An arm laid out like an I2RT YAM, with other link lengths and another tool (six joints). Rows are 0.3 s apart.
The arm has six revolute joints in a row. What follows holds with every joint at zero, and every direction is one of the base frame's. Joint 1 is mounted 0.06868 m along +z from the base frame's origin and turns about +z. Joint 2 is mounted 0.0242 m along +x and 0.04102 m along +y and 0.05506 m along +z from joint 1 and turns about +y. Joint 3 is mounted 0.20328 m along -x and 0.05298 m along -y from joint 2 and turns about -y. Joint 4 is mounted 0.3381 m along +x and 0.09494 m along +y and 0.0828 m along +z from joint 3 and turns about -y. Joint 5 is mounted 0.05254 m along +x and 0.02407 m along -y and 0.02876 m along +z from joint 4 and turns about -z. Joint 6 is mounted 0.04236 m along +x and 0.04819 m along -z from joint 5 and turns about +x. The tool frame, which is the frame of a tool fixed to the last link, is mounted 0.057 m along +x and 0.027 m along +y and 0.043 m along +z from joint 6; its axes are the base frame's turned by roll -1.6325, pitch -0.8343 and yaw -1.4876 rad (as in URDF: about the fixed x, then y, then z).
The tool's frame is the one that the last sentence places.
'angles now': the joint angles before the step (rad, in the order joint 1, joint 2, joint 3, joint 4, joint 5, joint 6). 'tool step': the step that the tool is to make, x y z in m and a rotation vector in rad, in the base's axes. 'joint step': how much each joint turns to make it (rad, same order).
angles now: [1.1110 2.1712 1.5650 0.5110 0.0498 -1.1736]
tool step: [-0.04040 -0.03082 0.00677 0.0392 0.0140 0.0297]
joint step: [0.0405 -0.1965 -0.2529 0.0843 0.0084 0.0302]
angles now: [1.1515 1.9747 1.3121 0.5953 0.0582 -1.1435]
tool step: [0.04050 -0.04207 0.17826 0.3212 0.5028 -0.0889]
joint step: [-0.0962 -0.3056 0.0743 -0.3429 -0.0343 0.5929]
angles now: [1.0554 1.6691 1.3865 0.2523 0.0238 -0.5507]
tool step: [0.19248 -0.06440 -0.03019 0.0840 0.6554 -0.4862]
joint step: [-0.2896 0.2217 0.2696 -0.4302 0.0801 0.5944]
